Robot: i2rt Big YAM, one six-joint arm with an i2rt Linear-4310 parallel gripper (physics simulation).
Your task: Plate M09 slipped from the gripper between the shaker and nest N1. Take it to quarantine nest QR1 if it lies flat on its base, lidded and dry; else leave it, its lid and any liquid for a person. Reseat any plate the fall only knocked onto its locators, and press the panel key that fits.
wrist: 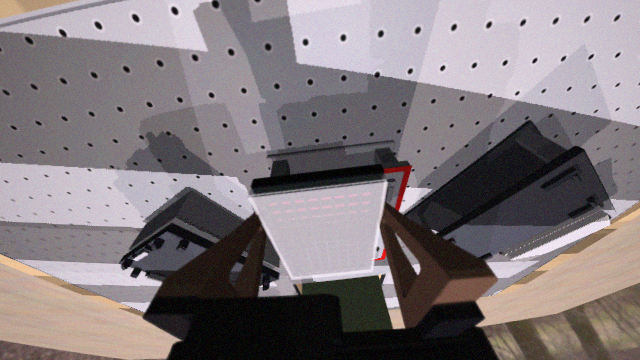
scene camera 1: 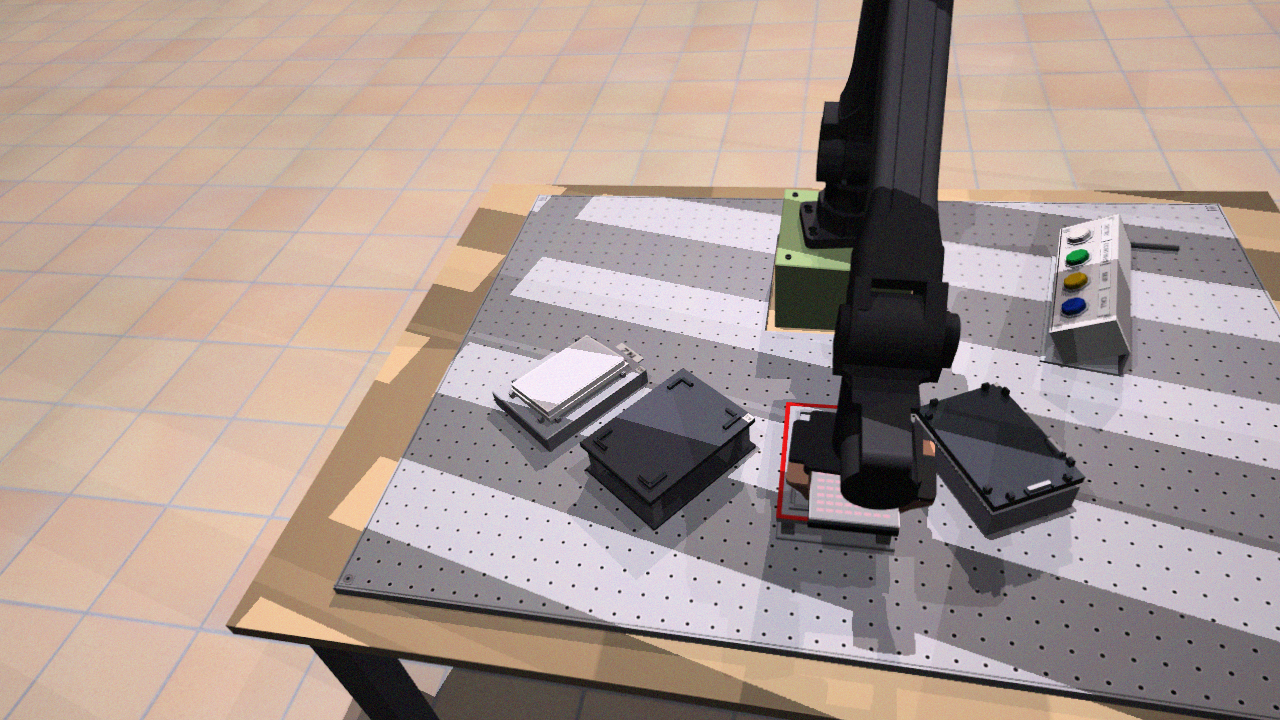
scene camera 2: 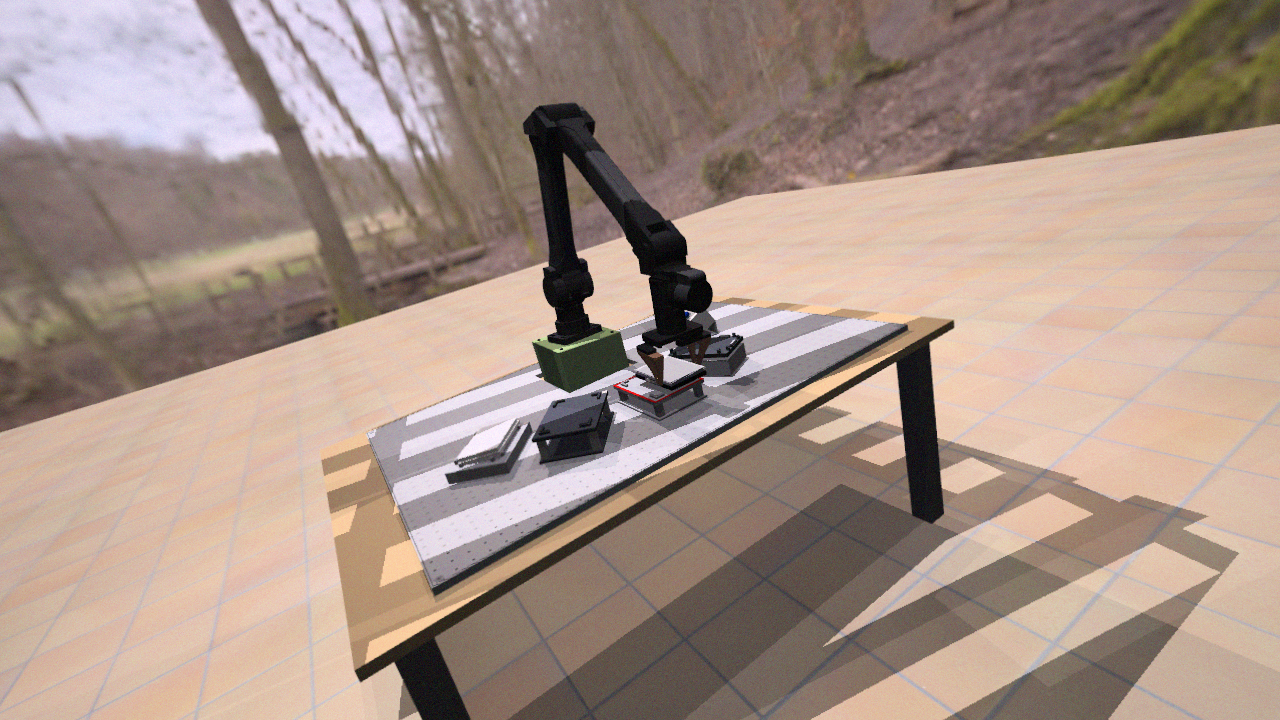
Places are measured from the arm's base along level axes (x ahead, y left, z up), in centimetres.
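Where they show: gripper, fingertip midpoint: (wrist: 321,208) (scene camera 2: 679,377); arm's base at its link origin: (scene camera 1: 847,228) (scene camera 2: 575,336).
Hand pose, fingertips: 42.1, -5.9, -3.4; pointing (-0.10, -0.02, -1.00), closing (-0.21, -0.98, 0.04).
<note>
Each offset is from my fingertips to the top centre of the thing, as dx, dy, dz. "*": to the spot under its first point.
My gripper (scene camera 1: 859,488) (scene camera 2: 677,369) (wrist: 321,208) is shut on a lidded plate @[-3.0, +0.5, +1.6] (scene camera 1: 850,512) (scene camera 2: 687,368) (wrist: 325,240), gripping its two long sides. The plate has a clear lid, rows of pink wells and a dark base edge, and looks about level. It is over the red-edged nest @[-6.8, -0.3, -1.4] (scene camera 1: 784,465) (scene camera 2: 637,394) (wrist: 403,190), shifted to the right of the red outline in scene camera 1. The gap beneath is hard to judge. A white-topped plate @[-22.9, -31.4, -1.3] (scene camera 1: 572,374) (scene camera 2: 492,440) sits on a low grey base at left; its exact seating is unclear. The key panel @[-32.6, +35.0, +2.4] (scene camera 1: 1087,295) has white, green, yellow and blue keys.
A raised black stand (scene camera 1: 666,429) (scene camera 2: 572,414) (wrist: 520,200) with corner locators is left of the red-edged nest. A dark block @[* -6.4, +16.4, -0.5] (scene camera 1: 1002,447) (scene camera 2: 716,349) with small knobs is close on the right. The arm stands on a green block (scene camera 1: 805,295) (scene camera 2: 581,360) (wrist: 350,305).
</note>
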